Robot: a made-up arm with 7 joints.
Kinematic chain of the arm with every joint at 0, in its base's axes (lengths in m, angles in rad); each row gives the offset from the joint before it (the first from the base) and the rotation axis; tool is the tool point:
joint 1: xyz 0 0.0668 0 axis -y
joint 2: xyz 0 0.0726 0 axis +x
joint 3: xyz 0 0 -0.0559 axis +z
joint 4: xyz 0 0 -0.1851 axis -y
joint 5: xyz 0 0 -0.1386 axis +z
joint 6: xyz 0 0 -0.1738 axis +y
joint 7: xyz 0 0 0 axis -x
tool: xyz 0 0 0
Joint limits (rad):
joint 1: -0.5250..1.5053
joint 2: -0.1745..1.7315
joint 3: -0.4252..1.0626
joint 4: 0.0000..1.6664
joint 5: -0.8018..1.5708
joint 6: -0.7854..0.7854
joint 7: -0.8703..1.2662
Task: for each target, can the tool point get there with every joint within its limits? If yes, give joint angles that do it. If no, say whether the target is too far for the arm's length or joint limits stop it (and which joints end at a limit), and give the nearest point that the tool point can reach.
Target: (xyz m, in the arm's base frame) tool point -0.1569 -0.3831 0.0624
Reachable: no: joint limits stop it (at a limit: joint 1, joint 2, joint 3, joint 4) | nearest point 0.2038 -0.0236 0.2705 | short by 0.550 m
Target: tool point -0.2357 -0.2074 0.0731
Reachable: no: joint limits stop it (at a limit: joint 1, joint 2, joint 3, joint 4) | nearest point 0.2038 -0.0236 0.2705 | short by 0.516 m
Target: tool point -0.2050 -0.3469 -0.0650
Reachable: no: joint limits stop it (at a limit: joint 1, joint 2, joint 3) | nearest point 0.1385 -0.0294 -0.3287 | short by 0.537 m
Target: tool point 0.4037 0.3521 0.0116
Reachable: yes | joints 0.7909 0.7006 -0.0586 1.2133 -0.0003 -0.1857 0.5610
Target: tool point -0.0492 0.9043 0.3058
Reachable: no: too far | nearest point -0.0285 0.6552 0.1772 | short by 0.281 m
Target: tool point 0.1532 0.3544 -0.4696
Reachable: yes | joints 0.0477 0.3254 0.3749 0.4659 1.0042 0.5874 0.6189
